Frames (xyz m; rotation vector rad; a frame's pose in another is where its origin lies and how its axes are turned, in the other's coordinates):
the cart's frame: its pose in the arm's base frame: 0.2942 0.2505 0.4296 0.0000 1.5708 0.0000
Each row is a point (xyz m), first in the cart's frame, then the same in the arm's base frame.
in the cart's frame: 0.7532 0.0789 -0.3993
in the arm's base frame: -0.1051 0.3294 -0.3236
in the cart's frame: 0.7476 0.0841 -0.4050
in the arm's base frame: -0.1108 0.3346 -0.3180
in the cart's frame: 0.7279 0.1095 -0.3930
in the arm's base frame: -0.0988 0.3600 -0.2983
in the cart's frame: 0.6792 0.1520 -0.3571
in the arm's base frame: -0.0629 0.4025 -0.2496
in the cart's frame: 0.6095 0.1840 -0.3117
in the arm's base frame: -0.0175 0.4345 -0.1799
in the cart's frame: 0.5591 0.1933 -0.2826
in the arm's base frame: 0.0116 0.4438 -0.1295
